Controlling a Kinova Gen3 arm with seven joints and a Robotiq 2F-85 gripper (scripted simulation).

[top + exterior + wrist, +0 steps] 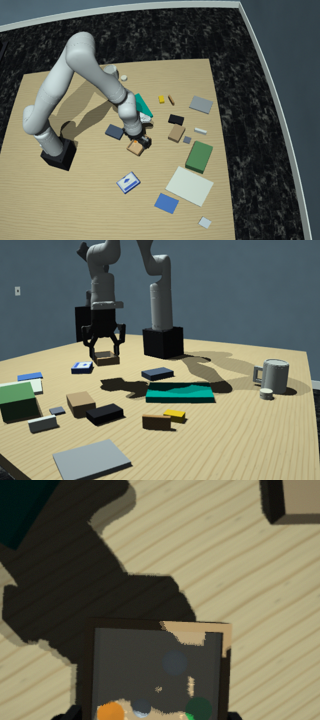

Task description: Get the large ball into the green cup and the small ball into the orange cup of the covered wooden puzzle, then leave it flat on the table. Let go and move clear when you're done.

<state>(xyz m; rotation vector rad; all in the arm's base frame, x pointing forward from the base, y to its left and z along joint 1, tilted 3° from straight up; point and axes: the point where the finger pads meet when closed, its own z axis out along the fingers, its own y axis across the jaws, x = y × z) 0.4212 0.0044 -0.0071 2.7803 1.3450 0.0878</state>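
Now: the covered wooden puzzle 2 cm below my hand. Round my hand: tan block (19 cm ahead, 7 cm to the left, 8 cm below); then teal slab (1 cm behind, 25 cm to the left, 8 cm below); then dark blue block (13 cm behind, 12 cm to the left, 8 cm below).
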